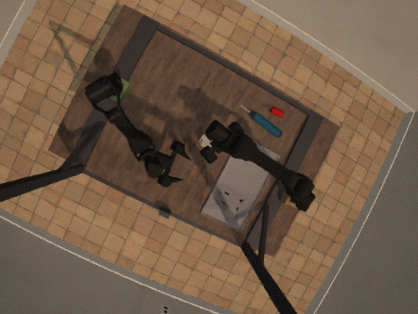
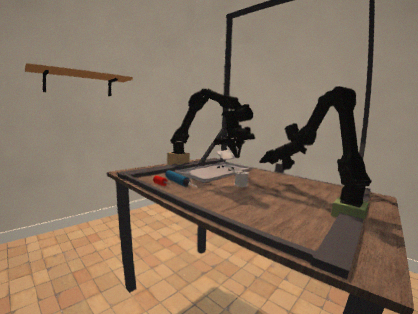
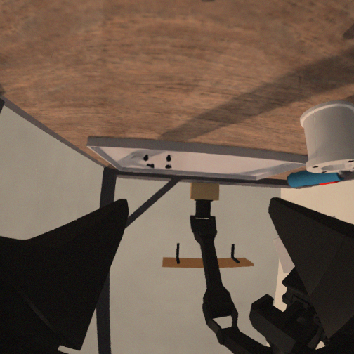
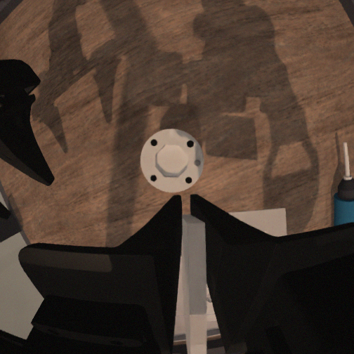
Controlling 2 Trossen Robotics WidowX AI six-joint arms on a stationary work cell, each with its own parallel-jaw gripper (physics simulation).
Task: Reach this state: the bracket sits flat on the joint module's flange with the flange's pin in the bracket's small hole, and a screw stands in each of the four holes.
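Seen in the pictures: left gripper, fingertip midpoint: (image 1: 186,169) (image 2: 263,160); right gripper, fingertip midpoint: (image 2: 237,157); left arm's base, link origin: (image 2: 351,202); right arm's base, link origin: (image 2: 178,153).
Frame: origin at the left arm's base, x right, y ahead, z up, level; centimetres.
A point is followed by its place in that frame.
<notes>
The joint module (image 1: 205,141) @(z 0.6, x 0.3, y 46.4 cm) (image 2: 242,178) @(z -0.9, x -2.4, y 44.8 cm) (image 3: 330,135) (image 4: 172,160) stands upright on the table; its round flange shows four dark empty holes, a raised centre and a small grey pin at its edge. My right gripper (image 2: 238,154) @(z 7.7, x -1.4, y 49.2 cm) (image 4: 185,201) is shut on the light grey bracket (image 2: 225,154) @(z 8.7, x -4.0, y 54.3 cm) (image 4: 195,265), above and beside the module, apart from the flange. The bracket's small hole is hidden. Several black screws (image 1: 227,193) @(z -3.7, x 15.9, y 68.3 cm) (image 3: 168,158) stand or lie in the tray. My left gripper (image 1: 185,169) @(z 5.4, x 14.9, y 45.2 cm) is open and empty, above the table, apart from the module.
The shallow grey tray (image 1: 250,172) @(z -4.4, x 1.7, y 73.1 cm) (image 2: 200,173) @(z -4.4, x -2.5, y 72.6 cm) (image 3: 215,166) lies beside the module, under my right arm. A blue screwdriver (image 1: 266,125) @(z -0.8, x -20.8, y 67.3 cm) (image 2: 177,178) @(z -1.9, x -23.8, y 64.2 cm) (image 3: 312,179) (image 4: 345,210) and a red object (image 1: 277,112) @(z -1.5, x -29.1, y 69.0 cm) (image 2: 160,180) @(z -2.3, x -30.9, y 66.8 cm) lie near the table's edge.
</notes>
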